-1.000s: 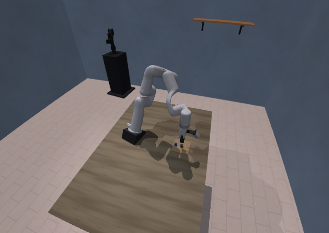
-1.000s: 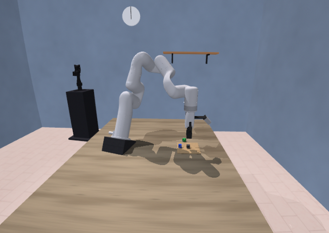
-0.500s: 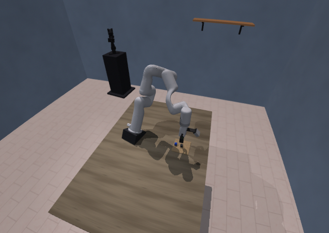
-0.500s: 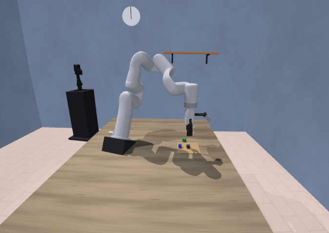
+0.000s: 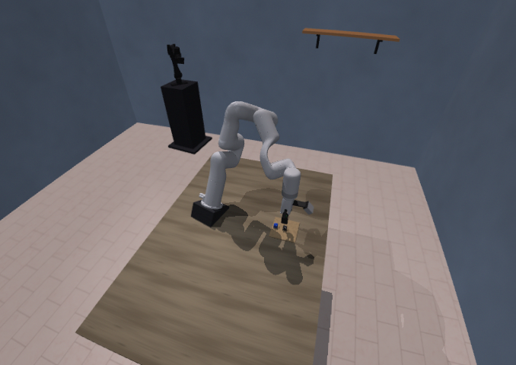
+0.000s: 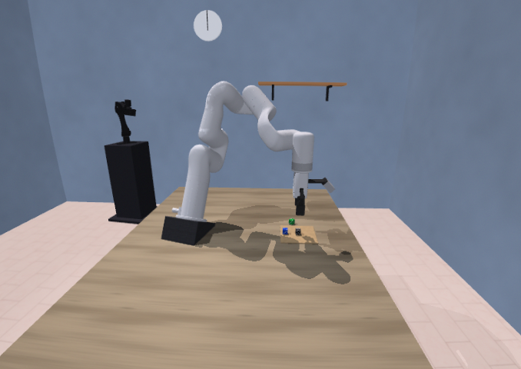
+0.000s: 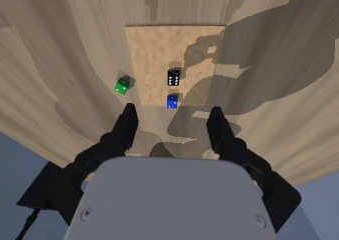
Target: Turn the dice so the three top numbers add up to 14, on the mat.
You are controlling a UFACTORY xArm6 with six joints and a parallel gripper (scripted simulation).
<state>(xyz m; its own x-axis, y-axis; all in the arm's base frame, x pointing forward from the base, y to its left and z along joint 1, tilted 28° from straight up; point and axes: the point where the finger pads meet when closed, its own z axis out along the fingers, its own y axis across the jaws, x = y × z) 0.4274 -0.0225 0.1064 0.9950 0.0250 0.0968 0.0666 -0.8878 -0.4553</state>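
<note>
The green die lies 30 mm behind my hand, 90 mm to the left of it and 110 mm below it. From my hand the other things lie so: black die 100 mm below; tan mat 110 mm below; blue die 50 mm behind, 100 mm below.
</note>
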